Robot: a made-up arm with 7 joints.
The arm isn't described. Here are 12 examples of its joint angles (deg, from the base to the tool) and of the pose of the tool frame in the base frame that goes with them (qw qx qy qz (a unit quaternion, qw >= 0); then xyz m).
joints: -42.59 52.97 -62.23 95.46 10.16 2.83 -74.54
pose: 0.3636 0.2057 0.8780 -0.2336 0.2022 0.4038 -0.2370
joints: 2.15 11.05 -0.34 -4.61 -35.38 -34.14 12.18
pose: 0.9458 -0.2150 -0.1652 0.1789 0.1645 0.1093 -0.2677
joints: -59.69 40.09 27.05 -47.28 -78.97 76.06 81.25
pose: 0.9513 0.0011 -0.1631 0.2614 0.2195 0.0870 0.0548
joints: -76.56 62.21 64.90 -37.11 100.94 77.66 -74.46
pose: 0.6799 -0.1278 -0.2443 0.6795 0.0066 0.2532 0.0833
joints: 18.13 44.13 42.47 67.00 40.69 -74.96 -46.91
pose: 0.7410 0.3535 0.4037 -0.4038 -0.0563 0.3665 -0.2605
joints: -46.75 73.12 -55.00 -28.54 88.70 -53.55 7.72
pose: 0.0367 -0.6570 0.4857 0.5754 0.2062 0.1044 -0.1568
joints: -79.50 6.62 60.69 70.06 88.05 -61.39 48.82
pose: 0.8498 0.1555 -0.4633 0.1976 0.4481 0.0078 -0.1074
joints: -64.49 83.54 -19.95 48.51 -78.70 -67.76 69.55
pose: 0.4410 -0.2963 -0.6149 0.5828 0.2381 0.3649 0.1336
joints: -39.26 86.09 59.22 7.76 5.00 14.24 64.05
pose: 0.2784 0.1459 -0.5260 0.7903 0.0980 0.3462 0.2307
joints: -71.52 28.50 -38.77 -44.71 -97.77 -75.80 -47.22
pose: 0.1515 -0.4986 -0.6688 -0.5302 0.2280 -0.0050 0.0550
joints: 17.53 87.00 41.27 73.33 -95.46 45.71 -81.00
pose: 0.9197 -0.3825 -0.0588 -0.0660 0.0346 0.4949 -0.0309
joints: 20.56 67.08 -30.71 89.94 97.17 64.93 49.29
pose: 0.4097 -0.8288 -0.0193 0.3807 -0.0720 0.4632 -0.1118
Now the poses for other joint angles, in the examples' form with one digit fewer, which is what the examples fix.
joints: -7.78 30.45 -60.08 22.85 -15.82 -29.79 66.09
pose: 0.976 0.159 0.106 0.103 0.080 0.031 -0.385
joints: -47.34 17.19 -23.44 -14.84 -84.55 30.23 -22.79
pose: 0.617 -0.359 0.046 -0.699 0.289 -0.074 -0.101
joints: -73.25 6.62 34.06 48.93 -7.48 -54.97 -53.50
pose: 0.812 0.083 -0.528 -0.235 0.426 0.079 -0.058
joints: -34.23 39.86 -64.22 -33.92 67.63 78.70 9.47
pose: 0.702 0.688 -0.125 0.136 0.210 0.023 -0.175
